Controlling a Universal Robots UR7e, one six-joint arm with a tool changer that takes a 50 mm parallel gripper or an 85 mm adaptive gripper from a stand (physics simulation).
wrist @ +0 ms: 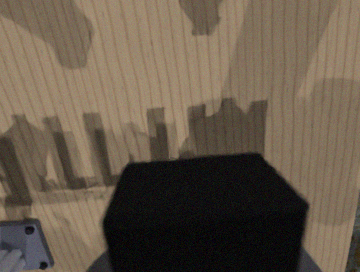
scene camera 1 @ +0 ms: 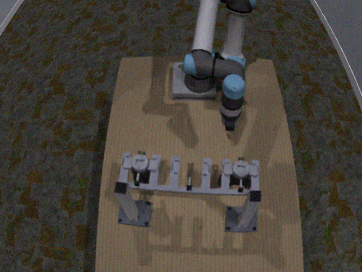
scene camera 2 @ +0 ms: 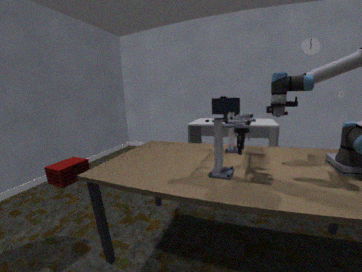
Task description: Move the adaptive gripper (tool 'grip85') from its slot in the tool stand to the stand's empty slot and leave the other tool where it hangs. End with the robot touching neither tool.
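Places are measured from the arm's base along level axes (x left, y ahead, z down), in millimetres.
Pixels of known places: arm's base at its link origin: [scene camera 1: 199, 81] [scene camera 2: 350, 161].
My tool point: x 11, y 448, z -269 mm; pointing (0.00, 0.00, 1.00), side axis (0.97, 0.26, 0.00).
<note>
Ahead of a thing's pixels: the offset from my tool point to its top centre. Level surfaces: height alone.
The tool stand [scene camera 1: 165, 189] [scene camera 2: 218, 147] has three slots. A tool with a round grey top {dx -346, dy +94, dz +27 mm} [scene camera 1: 140, 163] hangs in its left slot in scene camera 1. Another tool {dx +1, dy +187, dz +27 mm} [scene camera 1: 240, 169] [scene camera 2: 241, 140], with wider dark parts and probably the adaptive gripper, hangs in the right slot. The middle slot is empty. The arm's bare tool end [scene camera 1: 230, 124] [scene camera 2: 279, 112] carries no gripper. It is high above the table on the robot's side of the stand, apart from both tools. The hanging tools' fingers are too small and dark to judge. A black block [wrist: 205, 210] covers the lower middle of the wrist view.
The stand's two posts rise from dark foot plates [scene camera 1: 135, 213] [scene camera 1: 241, 220] on the wooden table {dz +327 mm} [scene camera 1: 200, 250] [scene camera 2: 150, 175]. One foot plate {dz +315 mm} [wrist: 30, 242] shows at the wrist view's lower left. The robot base [scene camera 1: 194, 92] is behind the stand. Shadows of the stand and tools fall on the table.
</note>
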